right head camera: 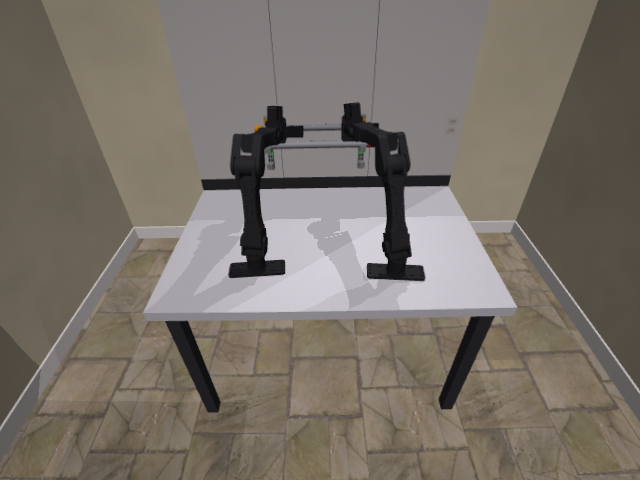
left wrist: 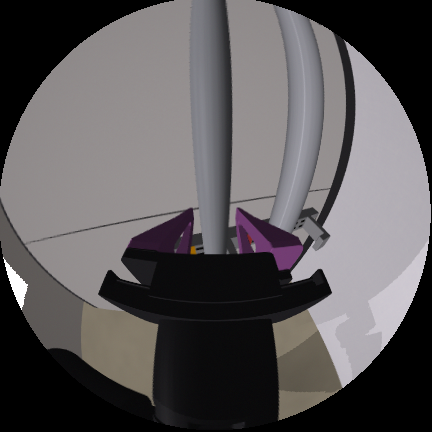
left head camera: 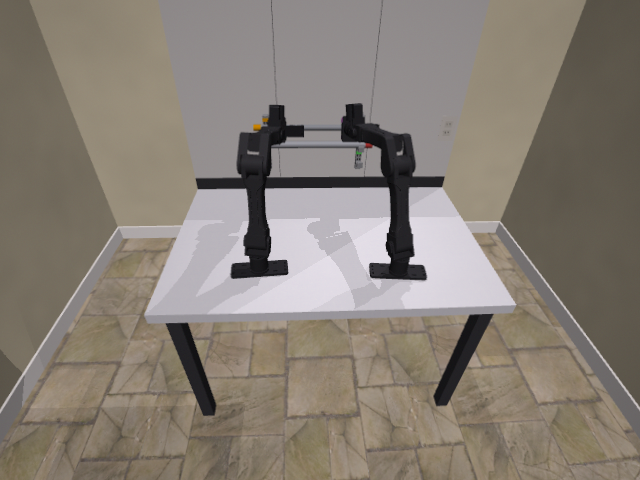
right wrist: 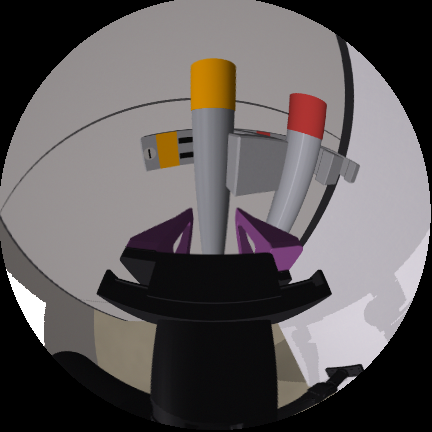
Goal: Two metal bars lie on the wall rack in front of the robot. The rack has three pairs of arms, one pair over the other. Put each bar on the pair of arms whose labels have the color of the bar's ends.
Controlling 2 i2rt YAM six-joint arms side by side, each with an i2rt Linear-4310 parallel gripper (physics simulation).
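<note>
Visible: orange-ended bar, red-ended bar. Also right gripper, left gripper.
</note>
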